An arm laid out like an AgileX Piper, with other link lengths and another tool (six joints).
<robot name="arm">
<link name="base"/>
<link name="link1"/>
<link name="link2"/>
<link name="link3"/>
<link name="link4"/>
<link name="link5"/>
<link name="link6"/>
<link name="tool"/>
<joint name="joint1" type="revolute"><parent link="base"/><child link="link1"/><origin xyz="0 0 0.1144" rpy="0 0 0"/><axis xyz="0 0 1"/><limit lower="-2.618" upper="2.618"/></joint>
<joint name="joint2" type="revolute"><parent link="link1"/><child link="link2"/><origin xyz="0 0 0" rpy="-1.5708 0 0"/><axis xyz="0 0 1"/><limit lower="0" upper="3.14"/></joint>
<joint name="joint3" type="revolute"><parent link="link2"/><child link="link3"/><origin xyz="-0.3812 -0.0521 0" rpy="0 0 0"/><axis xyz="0 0 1"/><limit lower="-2.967" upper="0"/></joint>
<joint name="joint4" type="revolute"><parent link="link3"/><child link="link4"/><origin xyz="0.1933 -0.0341 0" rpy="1.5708 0 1.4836"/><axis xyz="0 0 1"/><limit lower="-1.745" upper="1.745"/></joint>
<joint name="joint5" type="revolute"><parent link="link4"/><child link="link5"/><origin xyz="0 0 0" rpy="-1.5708 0 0"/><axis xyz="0 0 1"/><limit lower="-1.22" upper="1.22"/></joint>
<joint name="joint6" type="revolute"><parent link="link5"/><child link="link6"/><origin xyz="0 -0.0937 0" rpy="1.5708 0 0"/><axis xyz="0 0 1"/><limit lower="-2.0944" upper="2.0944"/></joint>
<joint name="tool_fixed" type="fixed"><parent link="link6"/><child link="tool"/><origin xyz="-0.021 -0.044 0.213" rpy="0 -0.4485 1.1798"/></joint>
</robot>
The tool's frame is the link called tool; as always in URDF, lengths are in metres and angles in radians.
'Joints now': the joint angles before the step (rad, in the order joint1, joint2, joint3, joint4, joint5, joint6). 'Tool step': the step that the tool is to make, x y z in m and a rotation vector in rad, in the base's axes. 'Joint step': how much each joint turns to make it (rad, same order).
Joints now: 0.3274, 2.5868, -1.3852, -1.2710, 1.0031, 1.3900
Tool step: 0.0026, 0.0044, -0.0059, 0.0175, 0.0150, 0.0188
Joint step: 0.0001, -0.0002, 0.0002, 0.0033, -0.0237, -0.0195
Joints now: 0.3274, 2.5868, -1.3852, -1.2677, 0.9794, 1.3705
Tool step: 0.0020, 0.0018, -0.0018, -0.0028, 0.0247, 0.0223
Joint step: -0.0001, 0.0001, -0.0002, 0.0010, -0.0066, -0.0334
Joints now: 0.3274, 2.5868, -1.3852, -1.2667, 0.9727, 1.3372
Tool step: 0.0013, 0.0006, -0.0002, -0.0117, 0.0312, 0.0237
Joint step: -0.0001, -0.0001, 0.0000, 0.0018, 0.0009, -0.0420
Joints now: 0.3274, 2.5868, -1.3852, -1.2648, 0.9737, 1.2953
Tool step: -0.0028, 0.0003, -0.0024, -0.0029, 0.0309, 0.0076
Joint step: 0.0000, 0.0000, 0.0002, 0.0178, 0.0000, -0.0382
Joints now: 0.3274, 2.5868, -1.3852, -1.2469, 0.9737, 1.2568
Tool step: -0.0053, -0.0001, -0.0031, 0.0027, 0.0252, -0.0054
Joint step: 0.0001, -0.0001, 0.0003, 0.0258, 0.0008, -0.0289
